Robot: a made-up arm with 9 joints. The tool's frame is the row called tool. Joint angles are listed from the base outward. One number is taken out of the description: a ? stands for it. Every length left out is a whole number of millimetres.
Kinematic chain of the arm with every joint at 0, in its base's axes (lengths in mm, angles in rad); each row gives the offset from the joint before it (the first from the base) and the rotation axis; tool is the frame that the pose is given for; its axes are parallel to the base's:
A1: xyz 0 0 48 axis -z
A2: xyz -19 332 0 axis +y
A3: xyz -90 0 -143 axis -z
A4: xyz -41 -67 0 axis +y
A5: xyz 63 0 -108 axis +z
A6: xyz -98 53 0 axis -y
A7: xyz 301 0 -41 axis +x
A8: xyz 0 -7 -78 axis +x
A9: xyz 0 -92 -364 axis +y
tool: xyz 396 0 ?
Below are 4 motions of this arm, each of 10 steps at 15 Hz.
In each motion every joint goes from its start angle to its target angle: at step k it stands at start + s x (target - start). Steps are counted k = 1, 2, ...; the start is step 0. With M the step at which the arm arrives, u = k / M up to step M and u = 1 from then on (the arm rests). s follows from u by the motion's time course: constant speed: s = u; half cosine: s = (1 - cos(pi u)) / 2; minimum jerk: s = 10 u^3 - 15 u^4 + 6 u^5.
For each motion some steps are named. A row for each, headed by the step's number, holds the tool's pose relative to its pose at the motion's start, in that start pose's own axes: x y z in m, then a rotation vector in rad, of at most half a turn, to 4 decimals.
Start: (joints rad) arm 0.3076 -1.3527 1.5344 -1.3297 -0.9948 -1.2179 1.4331 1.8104 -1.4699
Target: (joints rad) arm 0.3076 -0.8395 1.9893 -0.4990 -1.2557 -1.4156 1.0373 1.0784 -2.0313
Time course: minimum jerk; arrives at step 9
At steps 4, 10:
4: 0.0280 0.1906 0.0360 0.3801 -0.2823 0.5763
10: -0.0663 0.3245 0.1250 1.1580 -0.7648 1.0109

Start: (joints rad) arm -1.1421 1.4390 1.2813 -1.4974 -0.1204 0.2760 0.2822 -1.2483 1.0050
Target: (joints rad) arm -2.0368 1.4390 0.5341 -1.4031 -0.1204 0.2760 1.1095 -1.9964 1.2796
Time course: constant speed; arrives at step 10
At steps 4, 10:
4: -0.0814 0.2537 0.0801 0.3421 -0.0973 0.2965
10: -0.3955 0.5004 0.3185 0.5920 -0.4060 0.8483

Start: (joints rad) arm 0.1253 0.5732 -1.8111 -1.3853 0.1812 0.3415 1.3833 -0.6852 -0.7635
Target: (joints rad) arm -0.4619 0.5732 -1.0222 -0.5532 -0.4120 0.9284 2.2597 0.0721 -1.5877
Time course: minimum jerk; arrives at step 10
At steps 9, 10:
9: -0.2632 0.1344 0.3494 -0.2014 -0.9724 -1.0853
10: -0.2654 0.1379 0.3515 -0.2057 -0.9793 -1.0912

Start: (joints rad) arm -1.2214 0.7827 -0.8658 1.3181 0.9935 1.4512 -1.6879 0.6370 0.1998
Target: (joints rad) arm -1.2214 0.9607 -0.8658 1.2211 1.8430 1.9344 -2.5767 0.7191 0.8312
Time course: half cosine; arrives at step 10
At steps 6, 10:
6: -0.0777 -0.1347 -0.1771 0.2380 0.3700 -0.2490
10: -0.2238 -0.1098 -0.3617 0.4073 0.7026 -0.3284

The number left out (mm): -27
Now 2 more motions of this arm.
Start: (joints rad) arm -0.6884 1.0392 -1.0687 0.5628 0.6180 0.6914 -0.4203 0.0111 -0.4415
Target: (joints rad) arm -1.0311 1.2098 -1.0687 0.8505 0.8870 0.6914 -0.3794 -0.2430 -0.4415
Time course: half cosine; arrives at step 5
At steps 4, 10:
4: -0.3425 0.3382 -0.0347 0.3746 0.3978 0.1365
10: -0.3784 0.3695 -0.0240 0.4148 0.4378 0.1451

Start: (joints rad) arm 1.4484 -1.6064 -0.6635 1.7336 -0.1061 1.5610 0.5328 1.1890 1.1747
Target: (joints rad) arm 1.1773 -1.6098 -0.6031 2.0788 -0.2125 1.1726 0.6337 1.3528 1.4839
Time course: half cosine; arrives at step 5
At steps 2, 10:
2: 0.0072 0.0602 -0.0544 0.2260 0.0713 0.0590
10: -0.0016 0.2173 -0.1270 0.6350 0.1947 0.2261

